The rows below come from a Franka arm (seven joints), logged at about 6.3 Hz.
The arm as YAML. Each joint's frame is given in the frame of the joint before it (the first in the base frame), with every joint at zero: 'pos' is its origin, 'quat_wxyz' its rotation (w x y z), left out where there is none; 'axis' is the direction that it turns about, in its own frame. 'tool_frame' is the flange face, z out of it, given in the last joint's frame.
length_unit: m
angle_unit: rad
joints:
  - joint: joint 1
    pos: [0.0, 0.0, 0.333]
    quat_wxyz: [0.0, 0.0, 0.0, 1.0]
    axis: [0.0, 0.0, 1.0]
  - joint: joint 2
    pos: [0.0, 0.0, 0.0]
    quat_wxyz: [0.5, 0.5, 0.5, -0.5]
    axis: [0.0, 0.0, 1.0]
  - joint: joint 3
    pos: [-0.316, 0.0, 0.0]
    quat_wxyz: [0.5, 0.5, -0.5, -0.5]
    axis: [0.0, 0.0, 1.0]
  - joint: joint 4
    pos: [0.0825, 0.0, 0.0]
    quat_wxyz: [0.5, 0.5, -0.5, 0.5]
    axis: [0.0, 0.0, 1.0]
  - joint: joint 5
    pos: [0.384, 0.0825, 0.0]
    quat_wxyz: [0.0, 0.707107, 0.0, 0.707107]
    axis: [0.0, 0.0, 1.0]
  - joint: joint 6
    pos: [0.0, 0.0, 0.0]
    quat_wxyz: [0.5, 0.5, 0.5, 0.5]
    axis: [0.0, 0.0, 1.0]
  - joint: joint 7
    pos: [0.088, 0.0, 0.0]
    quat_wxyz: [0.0, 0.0, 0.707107, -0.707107]
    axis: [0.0, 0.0, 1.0]
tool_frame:
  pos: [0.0, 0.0, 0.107]
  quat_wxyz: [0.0, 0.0, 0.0, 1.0]
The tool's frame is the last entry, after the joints.
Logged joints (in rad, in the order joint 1, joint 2, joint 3, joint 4, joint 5, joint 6, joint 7), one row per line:
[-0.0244 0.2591 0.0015 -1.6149 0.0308 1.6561 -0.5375]
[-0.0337 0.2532 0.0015 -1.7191 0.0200 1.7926 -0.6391]
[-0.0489 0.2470 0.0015 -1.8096 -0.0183 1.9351 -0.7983]
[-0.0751 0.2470 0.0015 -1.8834 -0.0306 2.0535 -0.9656]
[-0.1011 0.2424 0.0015 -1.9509 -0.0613 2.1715 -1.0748]
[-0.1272 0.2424 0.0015 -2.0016 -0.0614 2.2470 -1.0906]
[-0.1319 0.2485 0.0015 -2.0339 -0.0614 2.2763 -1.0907]
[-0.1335 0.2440 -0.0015 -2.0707 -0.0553 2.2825 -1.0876]
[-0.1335 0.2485 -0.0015 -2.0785 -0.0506 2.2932 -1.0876]
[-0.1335 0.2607 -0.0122 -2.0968 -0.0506 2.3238 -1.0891]
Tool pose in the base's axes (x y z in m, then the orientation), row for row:
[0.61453 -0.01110 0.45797 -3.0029 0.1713 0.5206]
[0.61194 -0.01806 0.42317 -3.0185 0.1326 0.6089]
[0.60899 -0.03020 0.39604 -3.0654 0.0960 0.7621]
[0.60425 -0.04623 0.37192 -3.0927 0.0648 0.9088]
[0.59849 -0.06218 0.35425 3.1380 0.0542 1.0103]
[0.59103 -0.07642 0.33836 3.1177 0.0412 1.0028]
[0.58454 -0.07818 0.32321 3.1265 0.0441 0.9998]
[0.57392 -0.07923 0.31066 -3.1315 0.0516 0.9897]
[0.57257 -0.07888 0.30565 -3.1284 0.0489 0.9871]
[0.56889 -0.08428 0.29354 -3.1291 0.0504 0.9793]
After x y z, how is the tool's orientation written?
As angles about the fixed x, y, z axes (roll, pitch, yaw), in radians.
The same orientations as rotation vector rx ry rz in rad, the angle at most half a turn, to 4 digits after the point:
[-2.9390 -0.7640 0.3062]
[-2.9172 -0.9035 0.2499]
[-2.8809 -1.1481 0.1822]
[-2.8078 -1.3688 0.1245]
[2.7227 1.5059 -0.0711]
[2.7186 1.4910 -0.0382]
[2.7264 1.4897 -0.0489]
[2.7503 1.4837 -0.0785]
[2.7559 1.4820 -0.0772]
[2.7606 1.4707 -0.0788]

